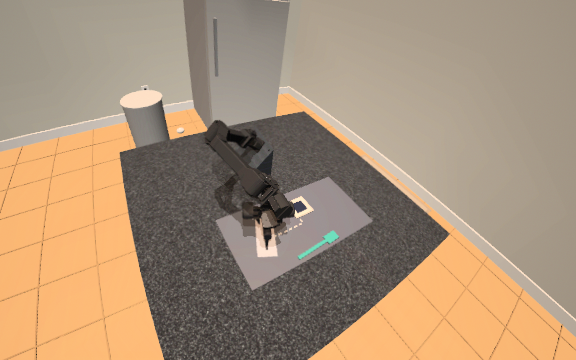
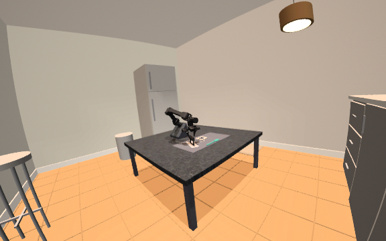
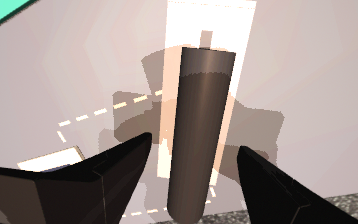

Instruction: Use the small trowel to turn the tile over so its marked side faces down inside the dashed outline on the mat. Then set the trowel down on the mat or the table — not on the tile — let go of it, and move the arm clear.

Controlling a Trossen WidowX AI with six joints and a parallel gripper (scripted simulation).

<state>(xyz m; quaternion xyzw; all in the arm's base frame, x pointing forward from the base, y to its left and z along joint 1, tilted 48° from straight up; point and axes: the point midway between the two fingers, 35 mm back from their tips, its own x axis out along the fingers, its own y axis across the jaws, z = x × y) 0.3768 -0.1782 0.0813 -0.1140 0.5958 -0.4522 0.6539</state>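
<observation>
Now: gripper tip 180 mm to the right of the teal trowel, 160 mm short of it and 80 mm above it. Round my gripper tip: grey mat: 160 mm to the left, 100 mm below, 20 mm ahead; then cream tile: 210 mm to the left, 80 mm below, 50 mm behind.
</observation>
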